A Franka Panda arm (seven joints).
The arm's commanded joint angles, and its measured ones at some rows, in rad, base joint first. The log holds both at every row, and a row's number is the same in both.
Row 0, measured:
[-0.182 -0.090 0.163 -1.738 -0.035 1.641 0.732]
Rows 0 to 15, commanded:
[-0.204 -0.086 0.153 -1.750 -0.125 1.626 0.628]
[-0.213 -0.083 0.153 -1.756 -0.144 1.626 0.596]
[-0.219 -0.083 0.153 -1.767 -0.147 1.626 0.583]
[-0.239 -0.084 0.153 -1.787 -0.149 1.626 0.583]
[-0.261 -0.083 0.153 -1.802 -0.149 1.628 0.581]
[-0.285 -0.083 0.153 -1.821 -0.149 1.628 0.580]
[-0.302 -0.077 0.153 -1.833 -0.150 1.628 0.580]
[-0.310 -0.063 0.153 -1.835 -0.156 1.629 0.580]
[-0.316 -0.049 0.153 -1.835 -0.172 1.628 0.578]
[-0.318 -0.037 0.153 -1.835 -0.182 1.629 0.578]
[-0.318 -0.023 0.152 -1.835 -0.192 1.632 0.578]
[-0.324 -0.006 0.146 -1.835 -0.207 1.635 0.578]
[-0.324 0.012 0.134 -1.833 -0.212 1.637 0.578]
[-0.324 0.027 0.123 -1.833 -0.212 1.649 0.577]
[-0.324 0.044 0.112 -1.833 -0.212 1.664 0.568]
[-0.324 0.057 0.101 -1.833 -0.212 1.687 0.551]
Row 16, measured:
[-0.320 0.017 0.126 -1.839 -0.195 1.646 0.583]
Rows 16 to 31, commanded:
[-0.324 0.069 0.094 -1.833 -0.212 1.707 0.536]
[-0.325 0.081 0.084 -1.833 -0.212 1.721 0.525]
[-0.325 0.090 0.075 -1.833 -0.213 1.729 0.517]
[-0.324 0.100 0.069 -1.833 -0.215 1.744 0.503]
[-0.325 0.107 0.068 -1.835 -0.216 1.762 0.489]
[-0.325 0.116 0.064 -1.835 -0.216 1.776 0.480]
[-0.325 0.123 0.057 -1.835 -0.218 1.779 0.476]
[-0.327 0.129 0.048 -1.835 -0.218 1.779 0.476]
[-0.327 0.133 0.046 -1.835 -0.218 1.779 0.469]
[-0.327 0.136 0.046 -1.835 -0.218 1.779 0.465]
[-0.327 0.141 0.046 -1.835 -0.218 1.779 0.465]
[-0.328 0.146 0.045 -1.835 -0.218 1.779 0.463]
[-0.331 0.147 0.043 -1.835 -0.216 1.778 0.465]
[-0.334 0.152 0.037 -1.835 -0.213 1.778 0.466]
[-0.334 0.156 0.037 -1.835 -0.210 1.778 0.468]
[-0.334 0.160 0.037 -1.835 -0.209 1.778 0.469]
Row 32, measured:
[-0.326 0.148 0.039 -1.839 -0.198 1.772 0.483]
